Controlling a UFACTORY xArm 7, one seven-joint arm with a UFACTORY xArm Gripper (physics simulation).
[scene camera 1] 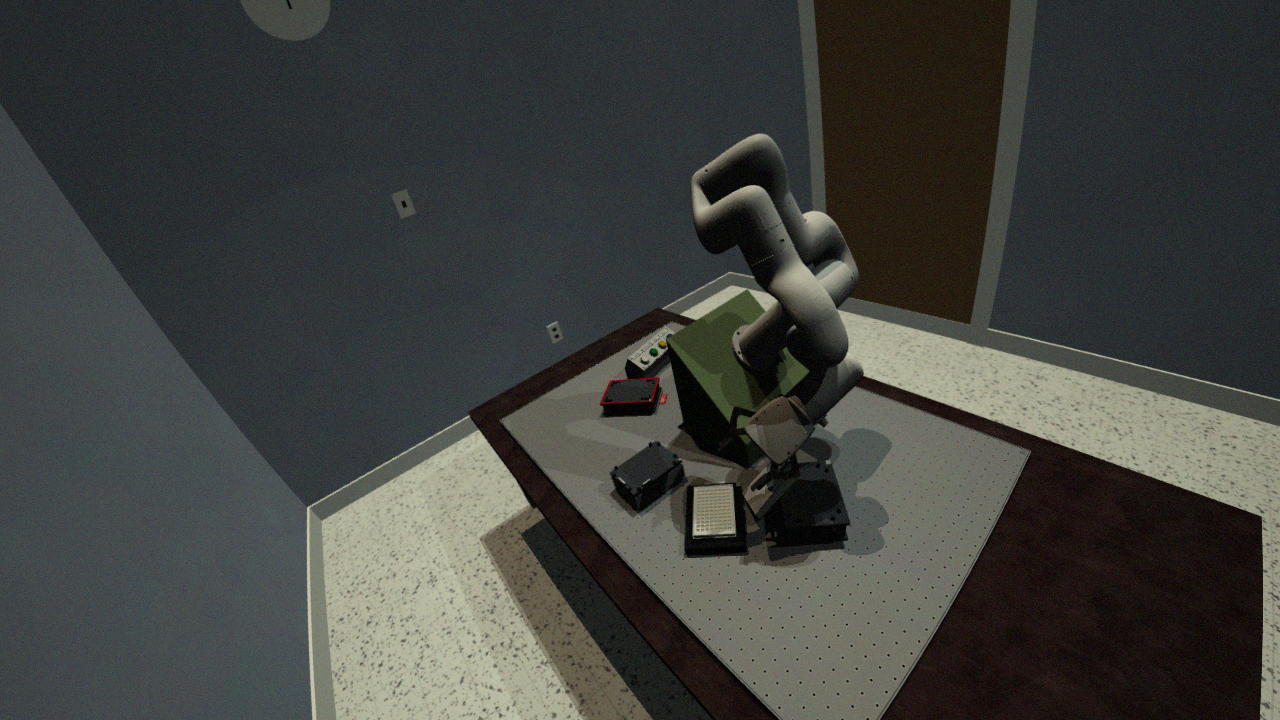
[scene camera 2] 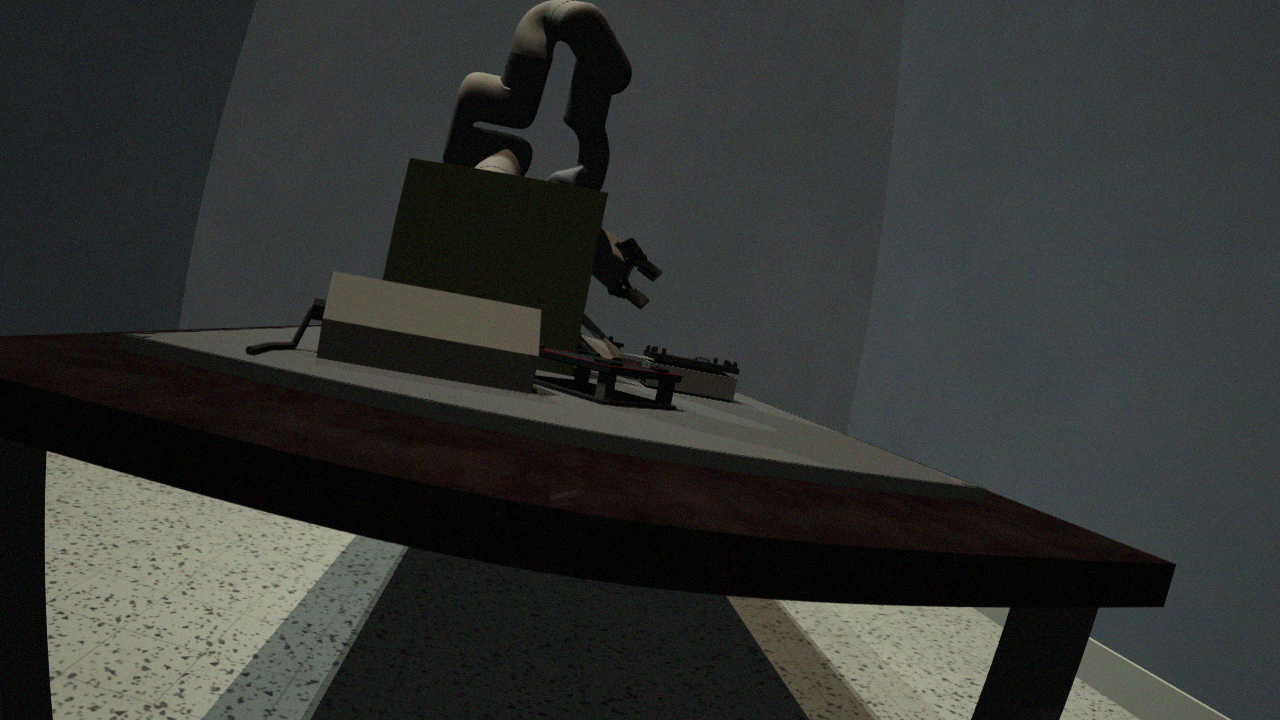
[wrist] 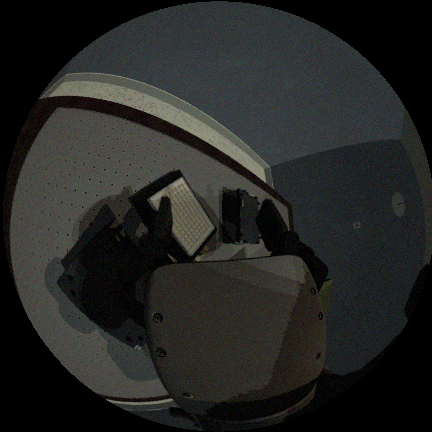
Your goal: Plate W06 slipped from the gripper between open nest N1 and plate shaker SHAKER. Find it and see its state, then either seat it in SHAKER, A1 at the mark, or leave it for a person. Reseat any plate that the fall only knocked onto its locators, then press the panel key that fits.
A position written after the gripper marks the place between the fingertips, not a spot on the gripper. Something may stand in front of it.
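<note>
Gripper point(scene camera 2: 651, 291) open, holding nothing. Shaker point(scene camera 1: 645, 475), point(wrist: 240, 207).
</note>
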